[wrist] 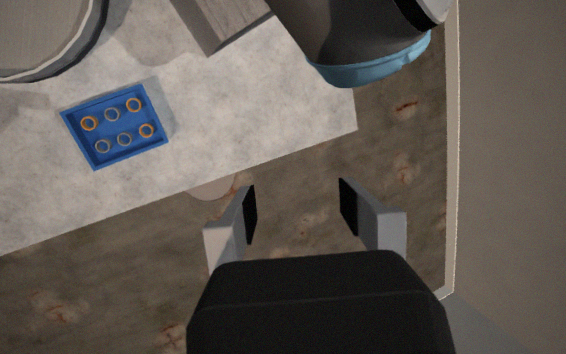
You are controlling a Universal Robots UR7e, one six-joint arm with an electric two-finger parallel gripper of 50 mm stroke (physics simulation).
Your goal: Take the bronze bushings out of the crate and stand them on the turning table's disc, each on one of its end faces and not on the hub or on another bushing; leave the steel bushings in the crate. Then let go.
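Places are measured from the arm's base along level axes (x right, y back, z down), in millimetres.
Pixels of known places: gripper, fingertip midpoint: (297,199).
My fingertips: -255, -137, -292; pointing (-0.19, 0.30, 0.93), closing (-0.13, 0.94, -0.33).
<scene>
Ahead of a thing's pixels: the offset from my fingertips to its top centre, as dx, dy, dz. Level surfaces: height alone.
A blue crate @(+23, -214, +580) (131,156) lies on the light table top at the left. Three bronze bushings (89,123) (133,105) (146,130), orange rings seen from above, stand in it. Three steel bushings (112,114) @(-10, -266, +600) (102,146) (124,139), greyish rings, stand among them. Part of a large round thing, which looks like the turning table @(dz +630) (102,30), shows at the upper left; its hub does not show. My gripper (297,199) is open with nothing between the fingers, high up and to the right of the crate, over the floor beyond the table's edge.
A grey block with a wood-like top (230,20) stands at the top. A dark arm part with a light-blue cap (370,67) shows at the upper right. The light table top @(dz +630) (250,100) ends in a slanting edge. A pale wall edge (451,150) runs down the right.
</scene>
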